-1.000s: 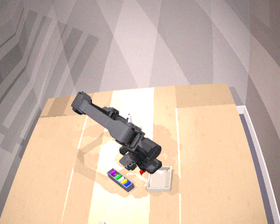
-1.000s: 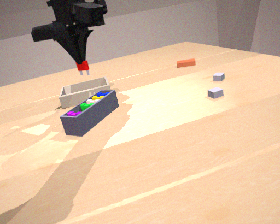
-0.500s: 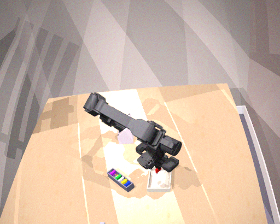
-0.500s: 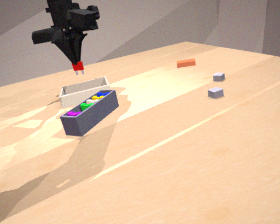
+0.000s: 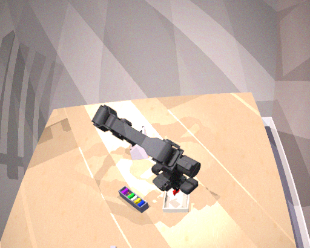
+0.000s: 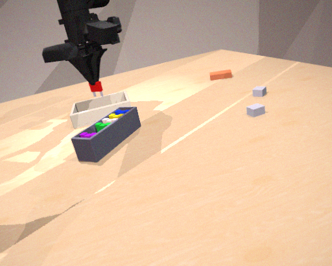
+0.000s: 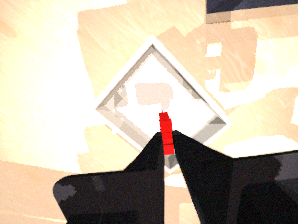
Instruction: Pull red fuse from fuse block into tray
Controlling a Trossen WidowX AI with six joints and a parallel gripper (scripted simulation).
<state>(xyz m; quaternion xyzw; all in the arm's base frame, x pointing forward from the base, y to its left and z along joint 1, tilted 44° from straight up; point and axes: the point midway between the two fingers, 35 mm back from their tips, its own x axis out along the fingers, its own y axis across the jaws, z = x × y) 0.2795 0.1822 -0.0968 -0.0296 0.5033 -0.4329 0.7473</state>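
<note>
Now: gripper tip 10 mm above the red fuse. From my gripper tip the other things lie so: white tray: 70 mm below.
</note>
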